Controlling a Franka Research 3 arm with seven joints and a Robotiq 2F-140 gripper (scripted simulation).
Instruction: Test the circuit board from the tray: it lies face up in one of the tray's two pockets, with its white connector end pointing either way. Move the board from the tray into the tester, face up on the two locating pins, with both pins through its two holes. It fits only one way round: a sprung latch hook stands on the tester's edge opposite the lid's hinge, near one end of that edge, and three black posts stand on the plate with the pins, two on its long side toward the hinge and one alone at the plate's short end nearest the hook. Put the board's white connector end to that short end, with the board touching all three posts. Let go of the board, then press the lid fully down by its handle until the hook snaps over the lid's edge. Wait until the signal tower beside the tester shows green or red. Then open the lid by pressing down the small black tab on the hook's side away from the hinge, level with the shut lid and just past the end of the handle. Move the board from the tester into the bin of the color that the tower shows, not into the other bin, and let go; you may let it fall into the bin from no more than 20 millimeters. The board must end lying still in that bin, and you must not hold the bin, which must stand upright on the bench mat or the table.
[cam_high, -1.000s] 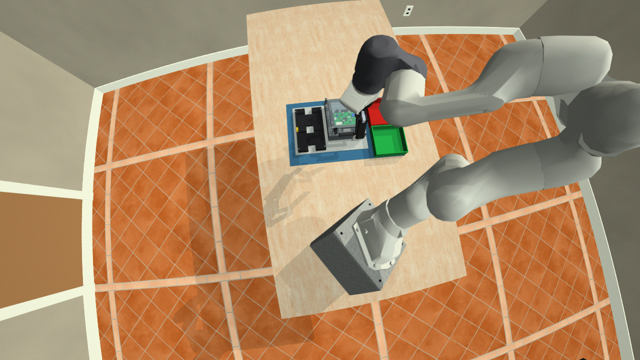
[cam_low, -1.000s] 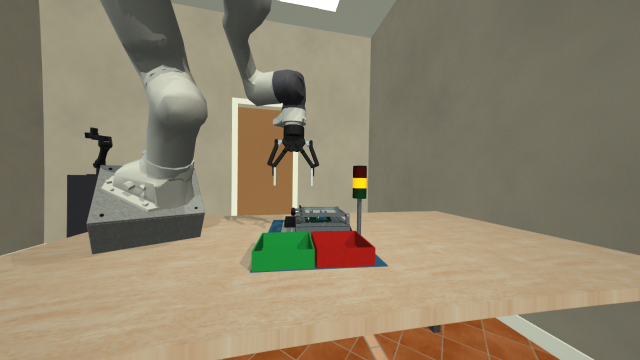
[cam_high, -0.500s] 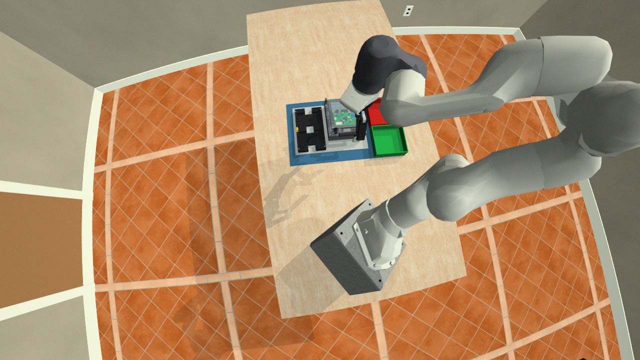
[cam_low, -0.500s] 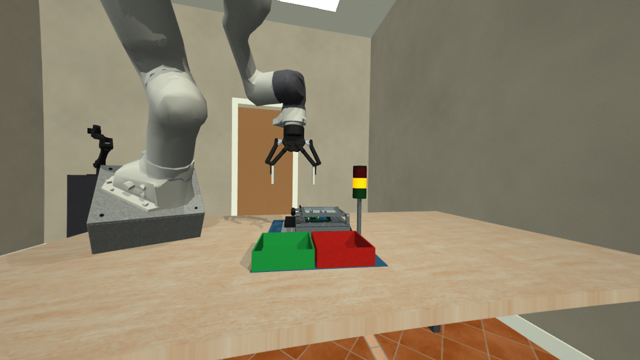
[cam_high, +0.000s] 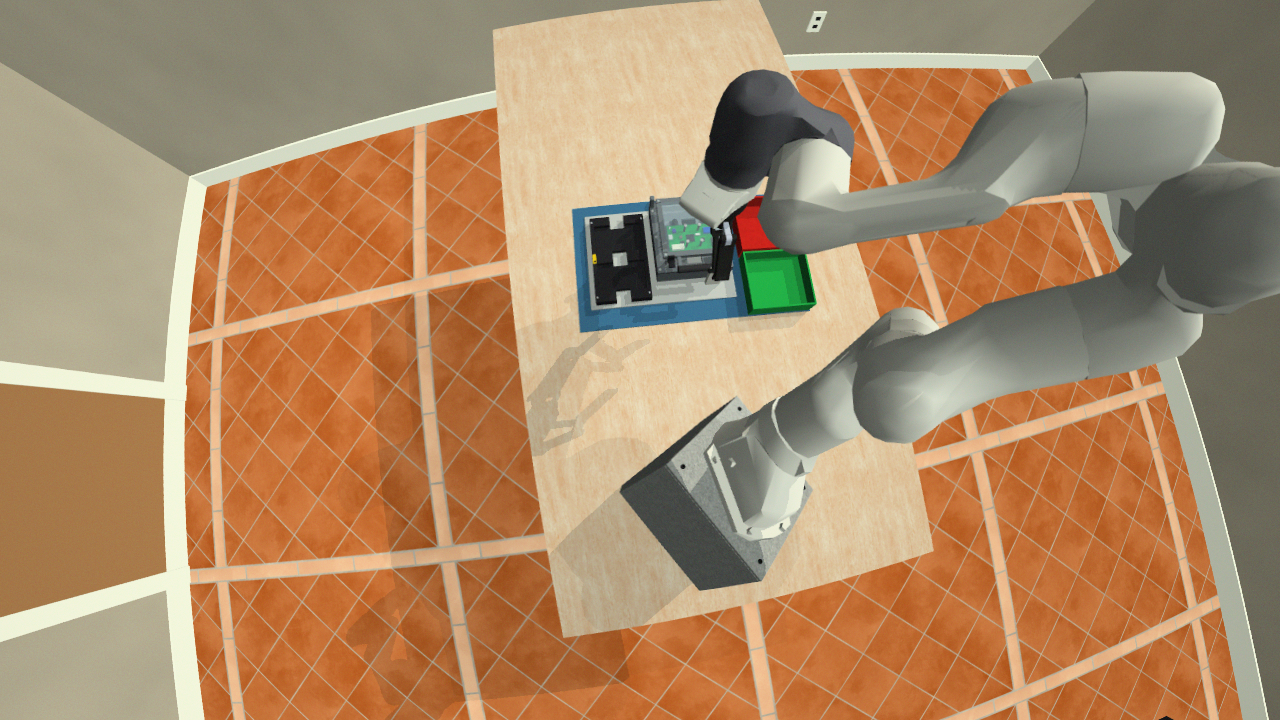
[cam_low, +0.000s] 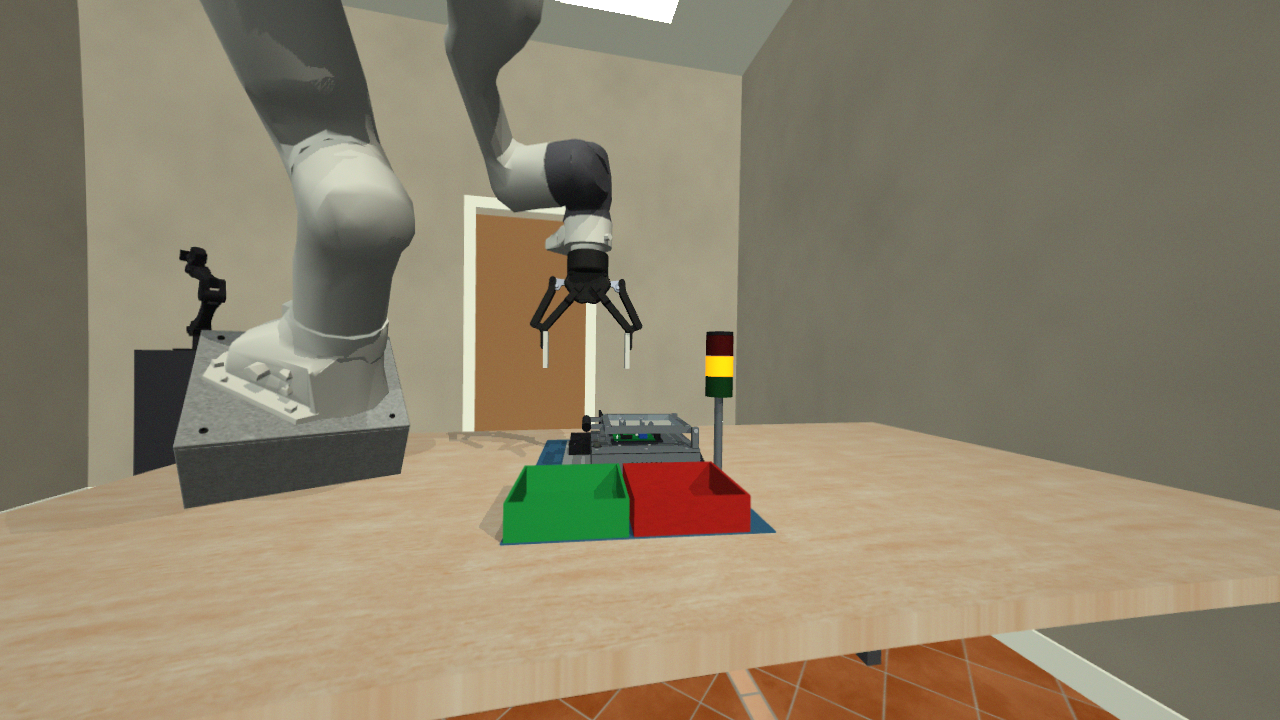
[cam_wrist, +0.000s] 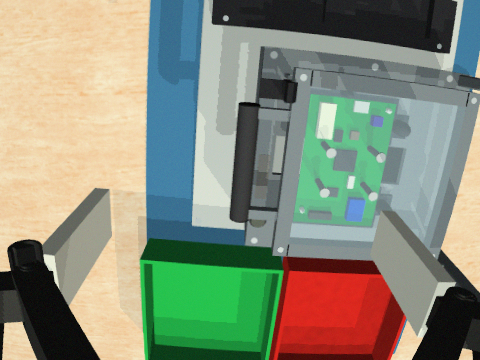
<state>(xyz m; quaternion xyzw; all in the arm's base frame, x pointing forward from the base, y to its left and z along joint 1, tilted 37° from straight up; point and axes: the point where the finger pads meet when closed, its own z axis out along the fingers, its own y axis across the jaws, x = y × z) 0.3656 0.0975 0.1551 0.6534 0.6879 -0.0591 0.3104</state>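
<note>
The latch hook is 3 cm ahead of my hand, 6 cm to the left of it and 11 cm below it. The rest, counted from my hand: tester plate: 9 cm ahead, 13 cm below; green circuit board: 8 cm ahead, 13 cm below; tester lid: 9 cm ahead, 11 cm below.
</note>
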